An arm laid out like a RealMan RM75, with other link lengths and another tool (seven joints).
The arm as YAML. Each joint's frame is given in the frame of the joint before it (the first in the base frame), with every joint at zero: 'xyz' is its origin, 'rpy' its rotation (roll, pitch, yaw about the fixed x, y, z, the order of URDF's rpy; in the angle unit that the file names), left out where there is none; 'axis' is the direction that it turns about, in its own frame. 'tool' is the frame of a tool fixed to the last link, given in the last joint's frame.
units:
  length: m
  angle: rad
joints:
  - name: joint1
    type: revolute
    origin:
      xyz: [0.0, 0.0, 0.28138]
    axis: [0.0, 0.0, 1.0]
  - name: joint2
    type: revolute
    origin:
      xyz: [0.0, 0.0, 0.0]
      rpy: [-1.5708, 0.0, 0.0]
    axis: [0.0, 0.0, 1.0]
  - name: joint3
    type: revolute
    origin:
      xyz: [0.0, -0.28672, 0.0]
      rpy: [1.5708, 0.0, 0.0]
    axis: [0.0, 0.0, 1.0]
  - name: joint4
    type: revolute
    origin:
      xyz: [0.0, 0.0, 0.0]
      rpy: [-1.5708, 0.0, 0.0]
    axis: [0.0, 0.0, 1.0]
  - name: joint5
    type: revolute
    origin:
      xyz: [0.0, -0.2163, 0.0]
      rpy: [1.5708, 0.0, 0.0]
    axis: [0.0, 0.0, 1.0]
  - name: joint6
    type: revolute
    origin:
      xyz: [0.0, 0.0, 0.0]
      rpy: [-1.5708, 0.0, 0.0]
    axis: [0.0, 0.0, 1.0]
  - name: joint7
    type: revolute
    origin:
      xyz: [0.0, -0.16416, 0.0]
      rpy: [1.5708, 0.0, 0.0]
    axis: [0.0, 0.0, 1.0]
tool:
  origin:
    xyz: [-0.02, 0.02, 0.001]
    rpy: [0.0, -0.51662, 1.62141]
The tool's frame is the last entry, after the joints.
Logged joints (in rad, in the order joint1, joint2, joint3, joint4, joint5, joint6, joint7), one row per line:
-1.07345 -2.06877 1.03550 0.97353 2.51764 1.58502 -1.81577
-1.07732 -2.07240 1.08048 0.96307 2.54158 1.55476 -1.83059
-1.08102 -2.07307 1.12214 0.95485 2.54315 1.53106 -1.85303
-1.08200 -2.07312 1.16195 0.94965 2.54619 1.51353 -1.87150
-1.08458 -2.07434 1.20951 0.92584 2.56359 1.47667 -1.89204
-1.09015 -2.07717 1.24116 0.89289 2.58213 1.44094 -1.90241
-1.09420 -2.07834 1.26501 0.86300 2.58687 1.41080 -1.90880
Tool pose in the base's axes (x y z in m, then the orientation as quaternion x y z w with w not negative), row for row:
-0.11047 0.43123 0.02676 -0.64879 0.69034 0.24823 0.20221
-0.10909 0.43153 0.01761 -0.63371 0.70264 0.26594 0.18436
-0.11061 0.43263 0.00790 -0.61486 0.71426 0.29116 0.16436
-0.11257 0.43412 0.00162 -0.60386 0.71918 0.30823 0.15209
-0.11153 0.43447 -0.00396 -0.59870 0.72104 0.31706 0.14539
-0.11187 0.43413 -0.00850 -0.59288 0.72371 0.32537 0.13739
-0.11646 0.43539 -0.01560 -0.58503 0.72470 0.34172 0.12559
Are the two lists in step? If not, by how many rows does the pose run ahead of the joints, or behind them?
The pose runs 2 rows behind the joints: the pose in row i belongs to the joints in row i - 2.
